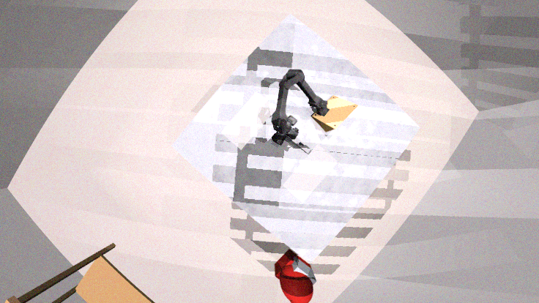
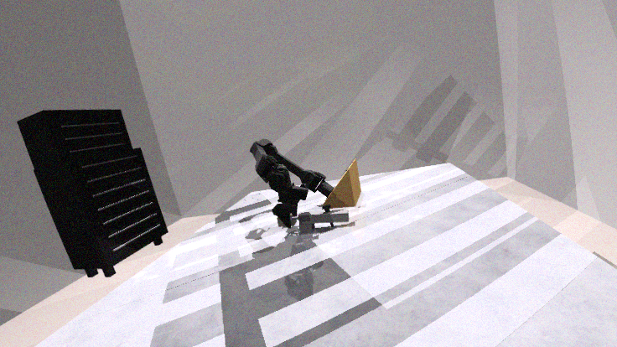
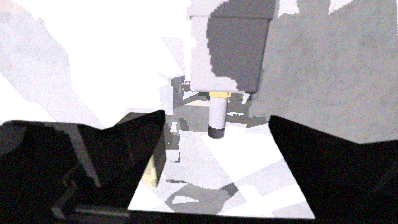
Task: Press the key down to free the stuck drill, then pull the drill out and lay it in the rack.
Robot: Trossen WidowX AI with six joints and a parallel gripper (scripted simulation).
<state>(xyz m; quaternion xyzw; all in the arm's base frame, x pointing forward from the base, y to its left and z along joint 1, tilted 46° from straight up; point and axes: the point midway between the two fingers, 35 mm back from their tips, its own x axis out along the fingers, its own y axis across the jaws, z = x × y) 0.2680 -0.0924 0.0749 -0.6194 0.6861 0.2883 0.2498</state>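
Now: the drill 60 mm to the left of my gripper tip and 10 mm above it. From my gripper tip the other things lie so: dark key: 10 mm behind, 140 mm to the left, 20 mm above; then olive block: 80 mm behind, 50 mm to the right, 10 mm below.
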